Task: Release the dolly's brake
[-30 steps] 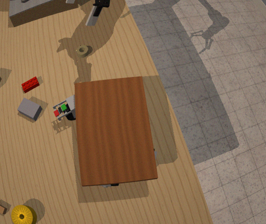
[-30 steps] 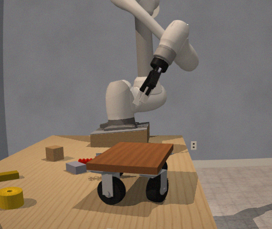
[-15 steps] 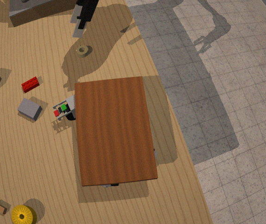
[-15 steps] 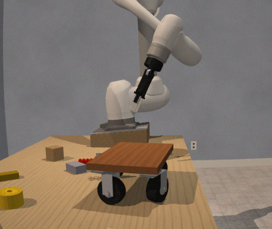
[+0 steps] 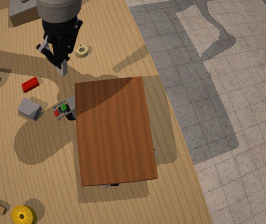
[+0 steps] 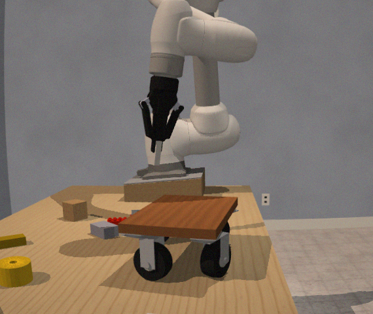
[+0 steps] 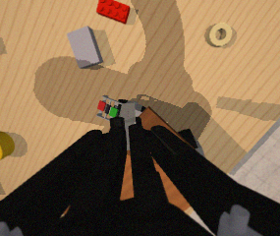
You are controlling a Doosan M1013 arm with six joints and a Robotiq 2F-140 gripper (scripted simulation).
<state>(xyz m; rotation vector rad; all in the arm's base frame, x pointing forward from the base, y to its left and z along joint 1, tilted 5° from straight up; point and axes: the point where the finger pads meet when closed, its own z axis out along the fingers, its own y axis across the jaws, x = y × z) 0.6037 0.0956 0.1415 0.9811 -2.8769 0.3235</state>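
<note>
My gripper is now 16 cm above the brake pedal, 5 cm short of it and 4 cm to the left of it. The rest, counted from my hand: pale ring 23 cm below, 20 cm behind, 6 cm to the left; then grey block 22 cm below, 16 cm to the right, 1 cm behind; then red toy brick 23 cm below, 16 cm to the right, 11 cm behind.
</note>
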